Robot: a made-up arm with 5 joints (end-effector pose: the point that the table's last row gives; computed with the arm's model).
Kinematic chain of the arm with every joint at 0, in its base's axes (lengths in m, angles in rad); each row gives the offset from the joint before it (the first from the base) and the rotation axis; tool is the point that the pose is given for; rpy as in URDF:
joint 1: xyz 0.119 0 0.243 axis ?
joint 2: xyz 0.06 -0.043 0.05 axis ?
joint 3: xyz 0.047 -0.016 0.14 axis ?
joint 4: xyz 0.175 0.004 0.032 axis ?
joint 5: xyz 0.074 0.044 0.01 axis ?
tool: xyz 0.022 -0.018 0.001 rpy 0 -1.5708 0
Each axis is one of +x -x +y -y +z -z.
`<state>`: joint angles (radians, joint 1 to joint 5).
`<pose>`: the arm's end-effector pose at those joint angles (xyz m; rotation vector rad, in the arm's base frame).
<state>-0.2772 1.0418 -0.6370 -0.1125 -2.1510</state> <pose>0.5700 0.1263 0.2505 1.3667 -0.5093 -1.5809</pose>
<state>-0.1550 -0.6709 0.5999 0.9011 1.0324</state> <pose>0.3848 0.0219 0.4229 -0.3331 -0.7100 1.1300</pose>
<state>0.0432 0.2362 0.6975 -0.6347 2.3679</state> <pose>0.4852 -0.0133 0.2891 -1.4583 -0.5577 1.9411</pose>
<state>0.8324 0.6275 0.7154 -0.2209 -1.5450</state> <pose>0.3019 -0.2195 0.1255 0.1997 -0.5367 -2.3281</pose>
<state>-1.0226 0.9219 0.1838 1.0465 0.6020</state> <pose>0.2823 0.2189 0.1063 -0.1354 0.6345 1.5742</pose>
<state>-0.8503 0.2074 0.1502 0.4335 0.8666</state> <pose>0.3959 0.2822 0.3379 -0.0072 -0.8794 1.6198</pose>
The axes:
joint 1: -z
joint 2: +y
joint 3: +y
joint 4: +y
joint 5: -x

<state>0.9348 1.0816 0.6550 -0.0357 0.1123</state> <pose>0.2199 -0.1851 0.0425 0.0669 0.1159 -0.8213</pose>
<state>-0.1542 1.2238 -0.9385 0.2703 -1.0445</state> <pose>0.5802 0.0505 0.2229 0.5906 -0.8645 -0.8105</pose>
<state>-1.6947 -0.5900 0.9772 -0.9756 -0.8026</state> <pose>0.1089 0.2773 0.4504 2.0911 -0.6980 0.5087</pose>
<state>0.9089 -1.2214 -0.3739 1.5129 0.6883</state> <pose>0.1012 -0.0166 0.5893 -1.1862 -1.1553 -0.1678</pose>
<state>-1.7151 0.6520 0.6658 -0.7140 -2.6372</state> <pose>0.0664 0.3322 0.1602 0.8221 0.5689 -0.8471</pose>
